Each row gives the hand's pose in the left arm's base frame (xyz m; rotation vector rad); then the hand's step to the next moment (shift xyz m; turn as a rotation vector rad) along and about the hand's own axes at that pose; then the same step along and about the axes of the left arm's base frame.
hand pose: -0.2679 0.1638 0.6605 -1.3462 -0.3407 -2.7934
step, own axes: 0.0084 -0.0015 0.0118 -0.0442 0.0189 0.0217
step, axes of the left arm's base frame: 0.0036 0.0045 0.0134 0.0466 -0.0173 -0.0176
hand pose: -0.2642 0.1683 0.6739 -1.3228 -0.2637 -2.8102
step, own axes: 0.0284 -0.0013 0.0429 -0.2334 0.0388 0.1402
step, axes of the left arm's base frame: 0.0144 0.0097 0.0484 0.2599 -0.0270 -0.0858
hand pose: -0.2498 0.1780 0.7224 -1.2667 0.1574 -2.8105
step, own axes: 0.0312 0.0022 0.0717 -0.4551 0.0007 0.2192
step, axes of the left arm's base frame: 0.0331 -0.0101 0.0702 0.4656 0.0256 -0.1943
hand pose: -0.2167 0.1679 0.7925 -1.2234 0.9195 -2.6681
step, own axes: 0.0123 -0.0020 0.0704 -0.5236 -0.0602 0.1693
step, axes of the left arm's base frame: 0.0419 -0.0366 0.0449 0.4879 0.1202 -0.2323
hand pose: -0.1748 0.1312 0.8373 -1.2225 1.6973 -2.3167
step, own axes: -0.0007 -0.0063 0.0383 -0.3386 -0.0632 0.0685
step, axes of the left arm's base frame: 0.0258 -0.0277 0.0086 0.3012 0.1204 -0.1346
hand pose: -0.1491 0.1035 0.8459 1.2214 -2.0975 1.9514
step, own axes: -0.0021 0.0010 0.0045 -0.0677 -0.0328 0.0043
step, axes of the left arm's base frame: 0.0030 -0.0029 -0.0029 0.0668 0.0340 -0.0081
